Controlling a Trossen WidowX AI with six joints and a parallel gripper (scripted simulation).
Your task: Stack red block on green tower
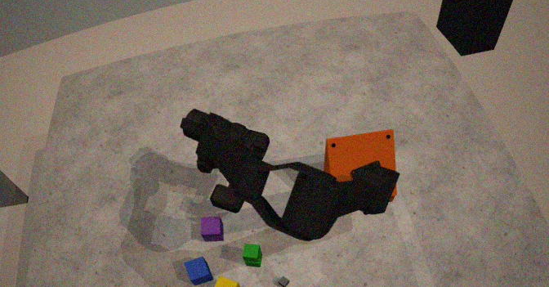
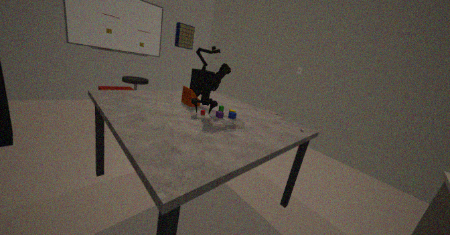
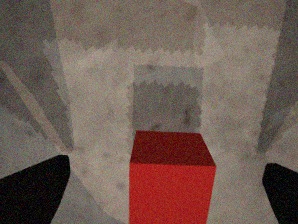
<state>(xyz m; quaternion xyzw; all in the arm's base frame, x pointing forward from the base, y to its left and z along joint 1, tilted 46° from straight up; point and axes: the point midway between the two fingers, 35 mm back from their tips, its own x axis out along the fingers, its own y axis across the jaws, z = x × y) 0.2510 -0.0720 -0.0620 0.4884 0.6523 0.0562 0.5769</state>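
Now: the red block 10 mm above my gripper tip.
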